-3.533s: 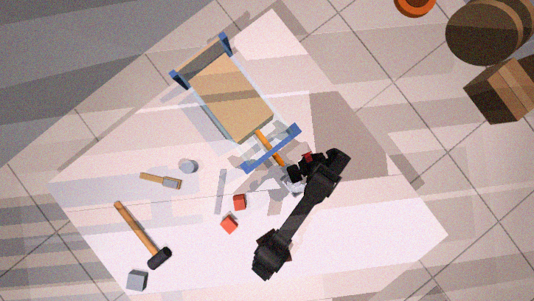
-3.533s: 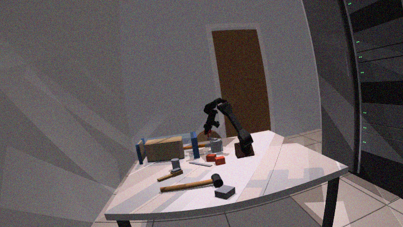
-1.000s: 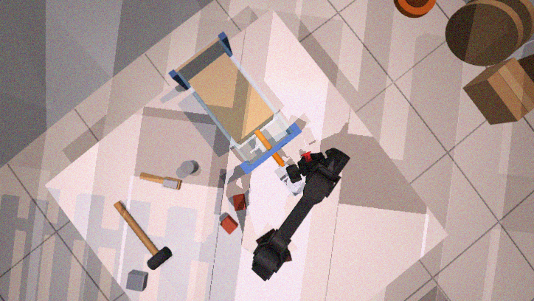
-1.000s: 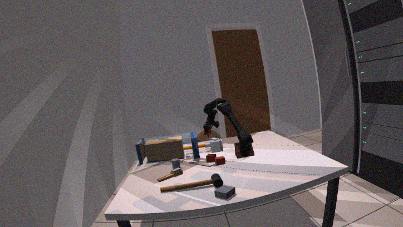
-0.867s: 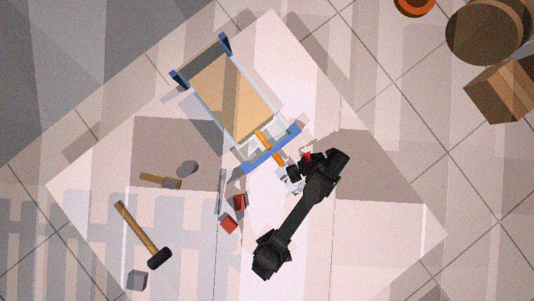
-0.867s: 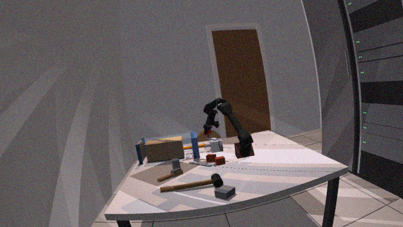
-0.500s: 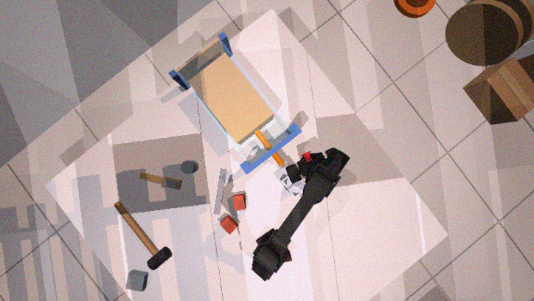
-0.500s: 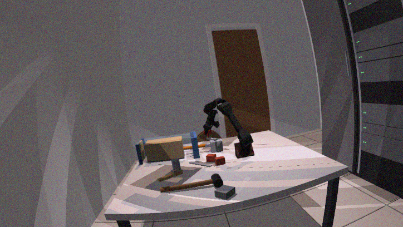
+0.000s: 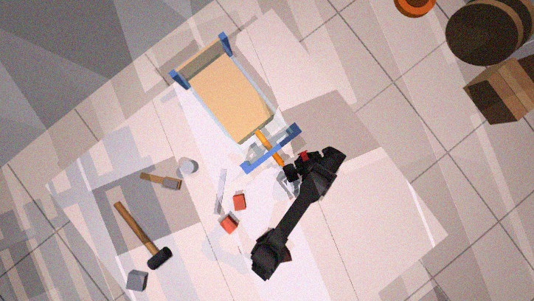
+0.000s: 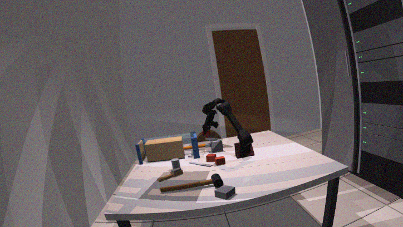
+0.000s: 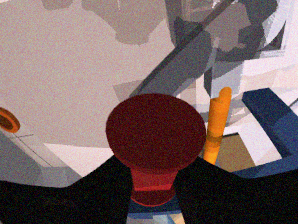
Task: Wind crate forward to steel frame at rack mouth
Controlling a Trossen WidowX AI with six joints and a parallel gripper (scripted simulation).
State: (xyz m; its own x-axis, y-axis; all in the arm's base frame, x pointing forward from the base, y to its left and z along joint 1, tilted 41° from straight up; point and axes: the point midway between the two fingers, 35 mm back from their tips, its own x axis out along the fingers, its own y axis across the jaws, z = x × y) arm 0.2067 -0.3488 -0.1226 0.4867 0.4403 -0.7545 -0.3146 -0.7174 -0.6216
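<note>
My gripper tip is 4 cm to the right of the grey crank bar, 4 cm past it and 3 cm above it. Also, from my gripper tip: grey winch 10 cm below, 9 cm behind, 8 cm to the left; red knob 2 cm behind; blue steel frame 9 cm ahead, 8 cm to the left, 3 cm below.
</note>
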